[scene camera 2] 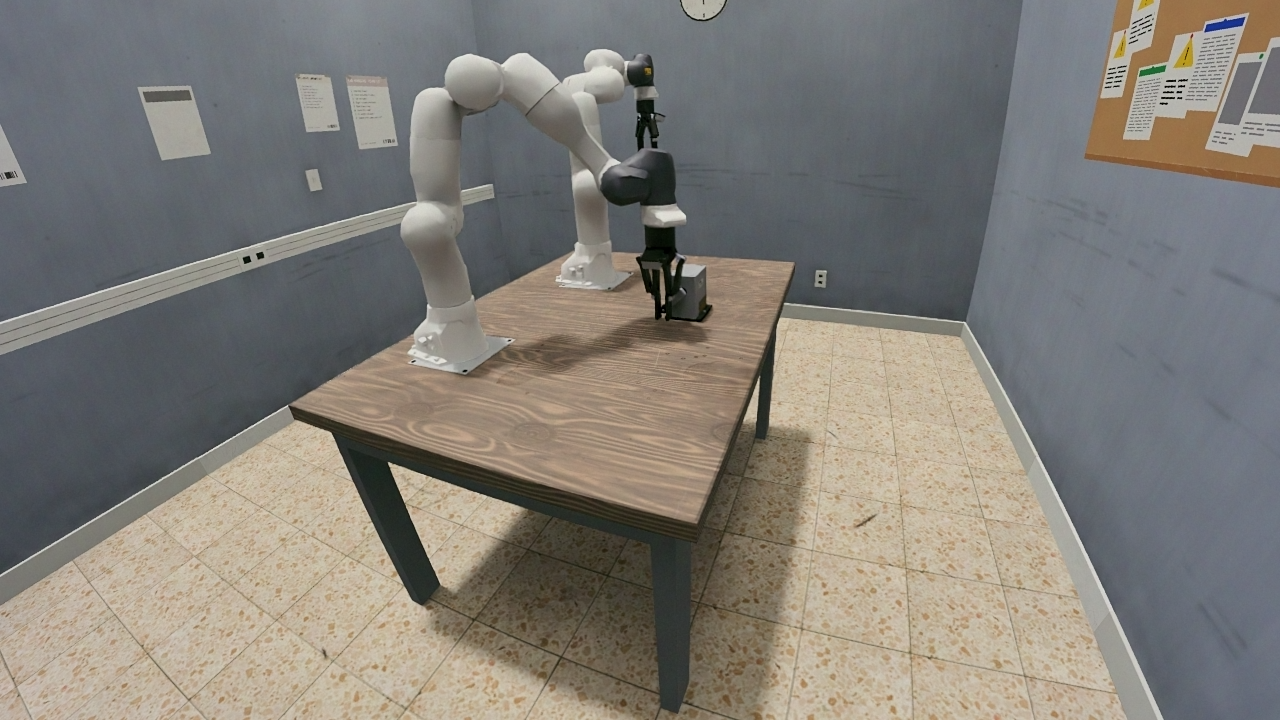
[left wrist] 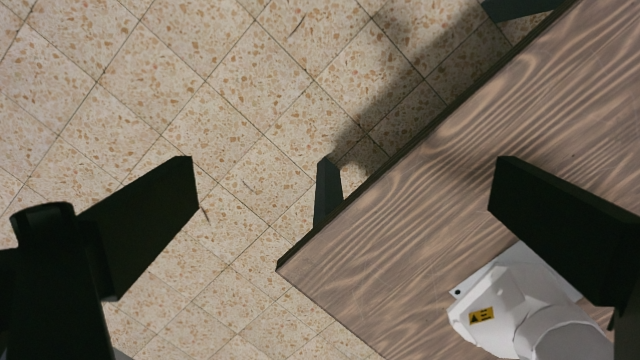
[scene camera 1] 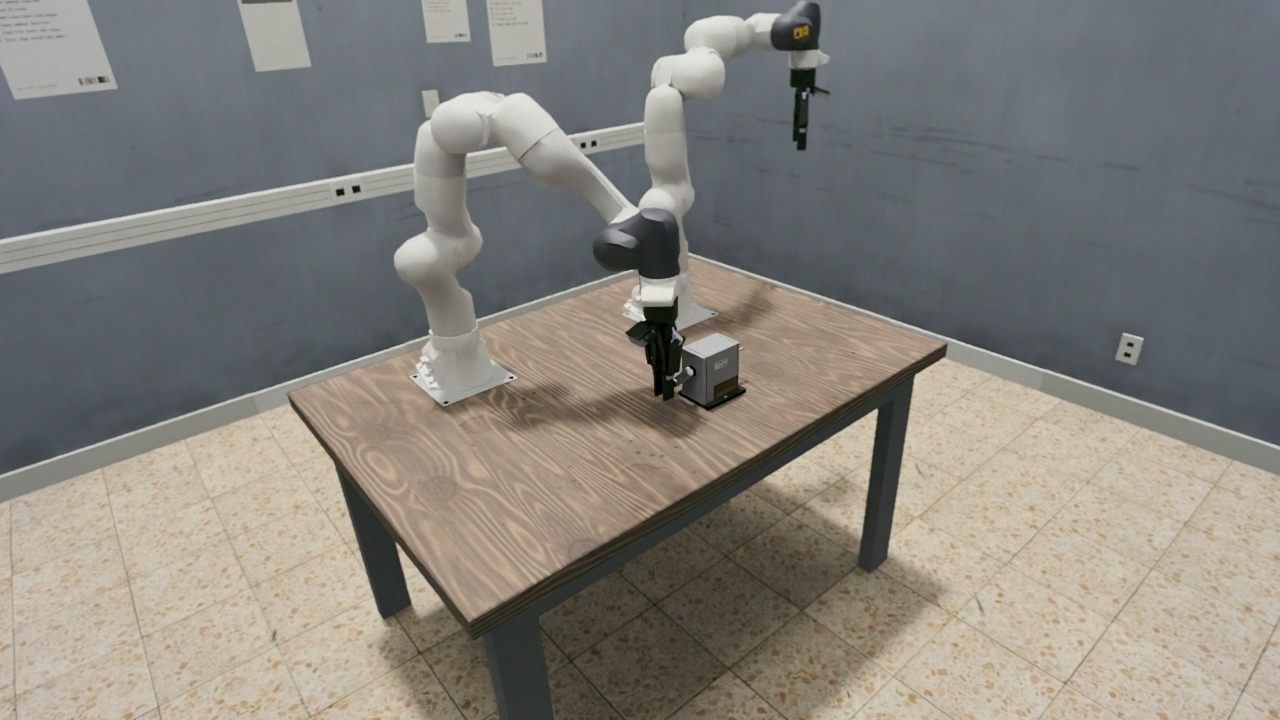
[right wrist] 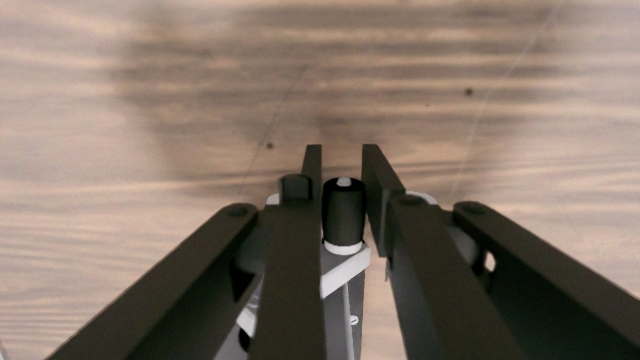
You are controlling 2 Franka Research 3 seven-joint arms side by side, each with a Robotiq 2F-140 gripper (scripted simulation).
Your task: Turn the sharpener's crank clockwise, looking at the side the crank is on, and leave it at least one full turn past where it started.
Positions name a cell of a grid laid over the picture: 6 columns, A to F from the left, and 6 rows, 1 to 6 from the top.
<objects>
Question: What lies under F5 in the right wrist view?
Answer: My right gripper.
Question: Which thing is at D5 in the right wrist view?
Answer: A crank.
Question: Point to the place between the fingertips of my right gripper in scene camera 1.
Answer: D4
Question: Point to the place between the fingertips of my left gripper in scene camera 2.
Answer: D2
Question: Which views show my left gripper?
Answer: Scene camera 2, the left wrist view and scene camera 1 only.
</objects>
